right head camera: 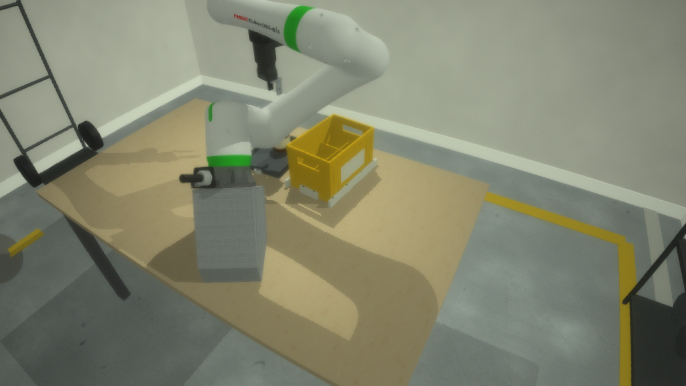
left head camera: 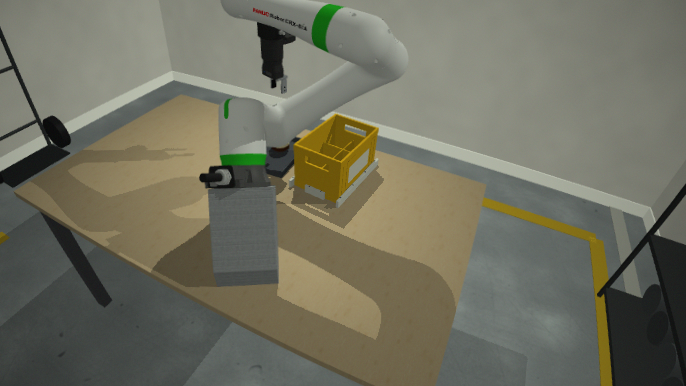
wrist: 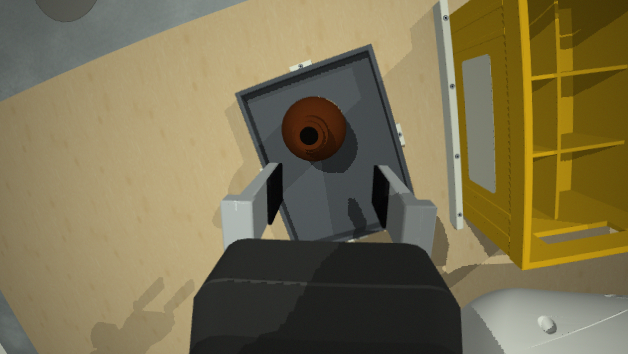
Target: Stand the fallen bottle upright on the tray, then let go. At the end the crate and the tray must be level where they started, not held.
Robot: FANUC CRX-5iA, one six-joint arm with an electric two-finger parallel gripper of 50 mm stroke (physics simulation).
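Frame: origin at the arm's base, x left, y back, z up, level; millimetres.
Seen in the pictures: gripper, fingertip midpoint: (right head camera: 275, 92) (left head camera: 278, 90) (wrist: 327, 183); arm's base, link origin: (right head camera: 230, 187) (left head camera: 244, 187).
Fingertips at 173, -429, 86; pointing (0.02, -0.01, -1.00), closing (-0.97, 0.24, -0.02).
Pixels of each thing's top centre, then the offset from my fingertips to it, as dx, dy, dz. Level surfaces: height alone.
- brown bottle, top centre: (wrist: 309, 135) +16, -18, -113
- dark grey tray, top centre: (wrist: 331, 158) (left head camera: 275, 149) (right head camera: 275, 150) +7, +31, -247
- yellow crate, top centre: (wrist: 621, 119) (left head camera: 338, 135) (right head camera: 331, 135) -264, +24, -98
- wooden table, surface height: dz -273
A brown bottle (wrist: 320, 112) stands upright on the dark grey tray (wrist: 305, 220) (left head camera: 281, 162) (right head camera: 270, 164), its open mouth facing up in the wrist view. In the head views the arm hides most of the bottle. The tray lies flat on the table. The yellow crate (left head camera: 320, 175) (right head camera: 312, 172) (wrist: 526, 150) stands level beside the tray, with divided compartments inside. My gripper (wrist: 327, 183) (left head camera: 278, 86) (right head camera: 274, 86) is open and empty, high above the tray and apart from the bottle.
Pale strips (wrist: 454, 125) run along the crate's base, and small pale blocks (wrist: 400, 135) sit at the tray's edges. A grey ribbed block (left head camera: 243, 235) (right head camera: 230, 232) under the arm's base stands on the wooden table (left head camera: 410, 210) (right head camera: 410, 210). A hand truck (right head camera: 62, 110) stands behind the table at the left.
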